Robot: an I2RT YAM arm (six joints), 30 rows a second.
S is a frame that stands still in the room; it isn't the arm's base.
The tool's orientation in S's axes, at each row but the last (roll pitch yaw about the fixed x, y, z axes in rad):
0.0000, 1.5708, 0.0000
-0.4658, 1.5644, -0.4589
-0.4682, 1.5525, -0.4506
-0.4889, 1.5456, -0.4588
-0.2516, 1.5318, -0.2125
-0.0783, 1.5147, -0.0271
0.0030, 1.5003, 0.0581
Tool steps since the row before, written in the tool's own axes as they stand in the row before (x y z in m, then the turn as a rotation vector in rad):
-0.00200, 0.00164, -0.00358, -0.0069, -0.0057, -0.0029
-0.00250, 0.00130, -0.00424, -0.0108, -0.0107, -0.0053
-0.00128, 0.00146, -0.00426, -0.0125, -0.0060, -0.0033
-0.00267, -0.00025, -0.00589, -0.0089, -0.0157, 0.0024
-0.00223, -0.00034, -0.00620, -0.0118, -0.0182, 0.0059
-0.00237, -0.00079, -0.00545, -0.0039, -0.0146, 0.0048
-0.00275, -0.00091, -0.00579, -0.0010, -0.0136, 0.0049
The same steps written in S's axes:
-0.00358, 0.00164, 0.00200, -0.0029, -0.0057, 0.0069
-0.00426, 0.00128, 0.00247, -0.0053, -0.0107, 0.0108
-0.00431, 0.00139, 0.00120, -0.0034, -0.0060, 0.0125
-0.00594, -0.00040, 0.00254, 0.0027, -0.0155, 0.0091
-0.00626, -0.00056, 0.00200, 0.0061, -0.0179, 0.0122
-0.00553, -0.00106, 0.00207, 0.0053, -0.0143, 0.0042
-0.00591, -0.00124, 0.00234, 0.0056, -0.0133, 0.0013

